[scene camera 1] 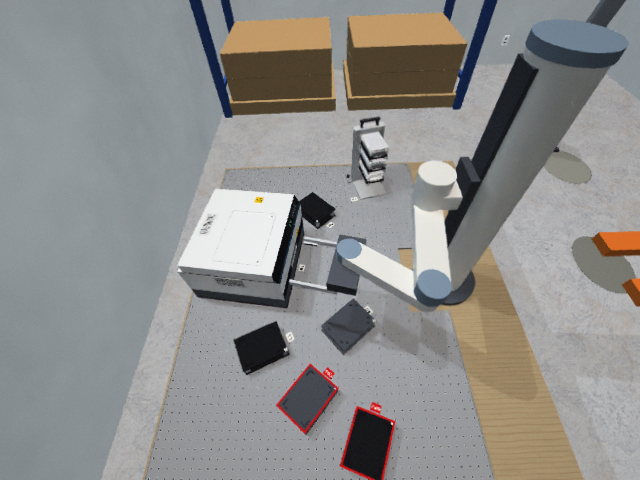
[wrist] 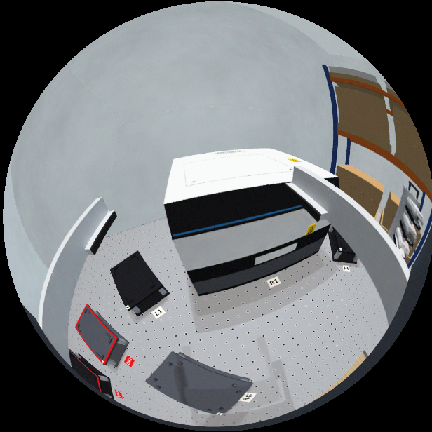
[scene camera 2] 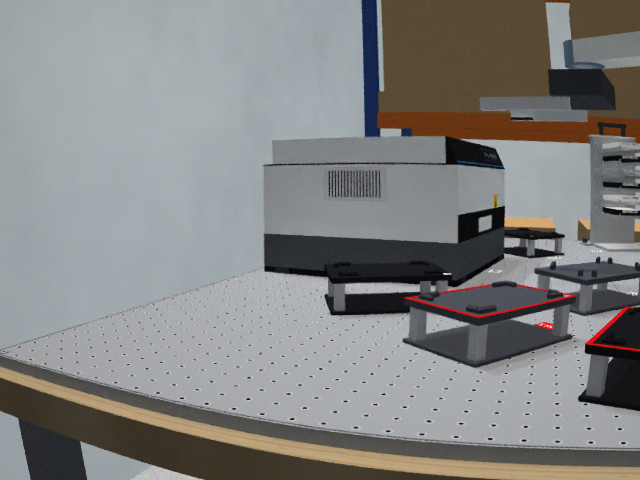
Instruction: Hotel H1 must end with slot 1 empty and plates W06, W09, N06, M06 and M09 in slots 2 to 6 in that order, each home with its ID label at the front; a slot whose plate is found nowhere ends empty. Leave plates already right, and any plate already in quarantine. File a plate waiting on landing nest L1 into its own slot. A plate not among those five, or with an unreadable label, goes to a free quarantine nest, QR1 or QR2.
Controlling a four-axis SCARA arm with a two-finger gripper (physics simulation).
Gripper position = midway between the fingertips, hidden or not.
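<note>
There's a white instrument (scene camera 2: 423, 201) here. Scene camera 1 has the white instrument (scene camera 1: 200, 282) too, and in the wrist view you'd see the white instrument (wrist: 222, 245) again. As for the gripper (scene camera 2: 497, 110), scene camera 1 also shows the gripper (scene camera 1: 297, 259), and the wrist view shows the gripper (wrist: 193, 187) as well.
</note>
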